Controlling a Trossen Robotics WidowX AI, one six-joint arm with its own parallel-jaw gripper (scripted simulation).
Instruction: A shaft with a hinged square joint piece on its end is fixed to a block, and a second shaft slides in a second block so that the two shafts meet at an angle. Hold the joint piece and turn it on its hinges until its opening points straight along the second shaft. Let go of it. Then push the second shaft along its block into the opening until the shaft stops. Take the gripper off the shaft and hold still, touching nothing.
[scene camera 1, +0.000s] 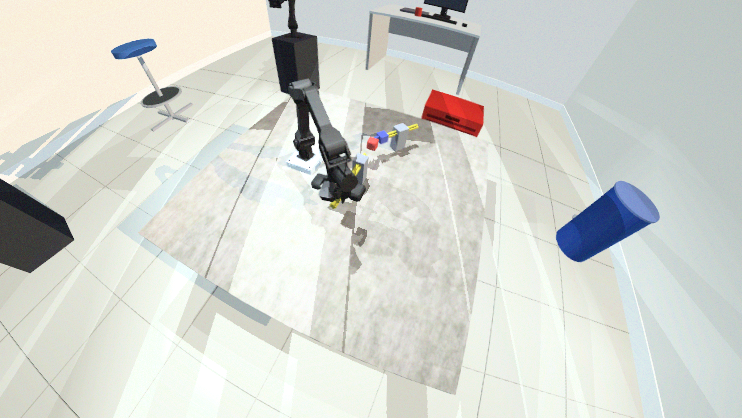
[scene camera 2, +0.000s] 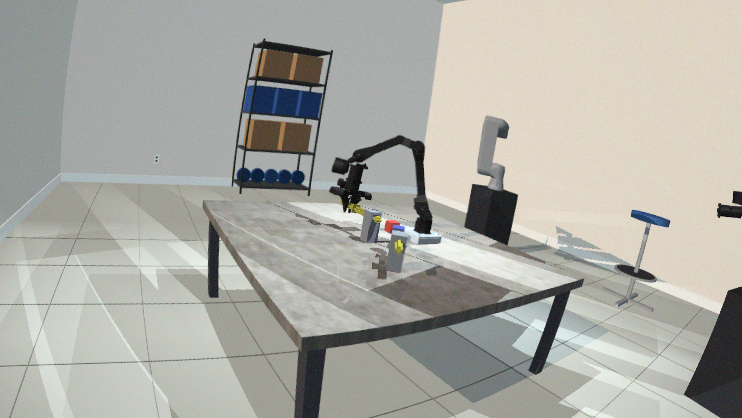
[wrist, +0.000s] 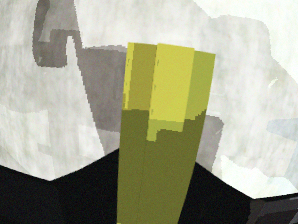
Note:
I see my gripper (scene camera 1: 340, 201), a yellow shaft (wrist: 166, 89) and a grey block (scene camera 2: 399, 237).
My gripper is seen too in scene camera 2 (scene camera 2: 346, 212) and in the wrist view (wrist: 151, 154).

